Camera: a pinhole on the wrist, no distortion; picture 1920 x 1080 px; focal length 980.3 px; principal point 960.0 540.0 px. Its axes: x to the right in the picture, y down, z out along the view. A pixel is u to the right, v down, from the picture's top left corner.
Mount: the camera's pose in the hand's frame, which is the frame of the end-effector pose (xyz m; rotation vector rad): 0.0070 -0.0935 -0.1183 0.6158 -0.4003 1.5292
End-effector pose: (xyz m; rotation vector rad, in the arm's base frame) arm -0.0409 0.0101 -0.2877 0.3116 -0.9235 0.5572
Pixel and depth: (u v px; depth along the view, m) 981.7 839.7 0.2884
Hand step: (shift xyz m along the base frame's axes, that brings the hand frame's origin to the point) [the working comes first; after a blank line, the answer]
In the camera's frame: 0.0064 0.0882 0.2884

0.0520 -0.2907 0.0319
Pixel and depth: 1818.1 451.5 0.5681
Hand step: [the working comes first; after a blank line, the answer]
In the camera's frame: 0.4973 -0.0513 0.5681

-0.3244 -0.2817 0.4756
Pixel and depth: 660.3 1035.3 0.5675
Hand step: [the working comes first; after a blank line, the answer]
In the camera's frame: -0.1735 0.2867 0.5675

0.0704 -0.6721 -0.0303
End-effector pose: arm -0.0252 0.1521 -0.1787 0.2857 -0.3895 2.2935
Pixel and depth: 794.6 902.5 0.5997
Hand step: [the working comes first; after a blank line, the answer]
In the camera's frame: -0.1012 0.2218 0.5997

0.5198 0.1505 0.3578
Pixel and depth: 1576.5 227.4 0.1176
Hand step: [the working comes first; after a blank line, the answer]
In the camera's frame: 0.0740 -0.0375 0.1176

0.0352 0.1026 0.0527
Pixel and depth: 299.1 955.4 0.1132
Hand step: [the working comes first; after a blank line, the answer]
In the camera's frame: -0.0763 0.0480 0.1132

0.1780 0.1538 -0.0303
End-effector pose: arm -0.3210 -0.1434 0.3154 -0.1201 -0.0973 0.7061
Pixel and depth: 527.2 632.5 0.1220
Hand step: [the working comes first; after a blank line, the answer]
In the camera's frame: -0.0539 0.0115 0.1220

0.1497 -0.1558 -0.0219
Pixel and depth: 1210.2 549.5 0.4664
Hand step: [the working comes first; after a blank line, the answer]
In the camera's frame: 0.1190 0.0045 0.4664

0.1879 -0.1411 0.3613
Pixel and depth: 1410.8 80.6 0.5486
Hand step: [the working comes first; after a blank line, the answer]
In the camera's frame: 0.2523 -0.2571 0.5486

0.3330 0.1012 0.4763
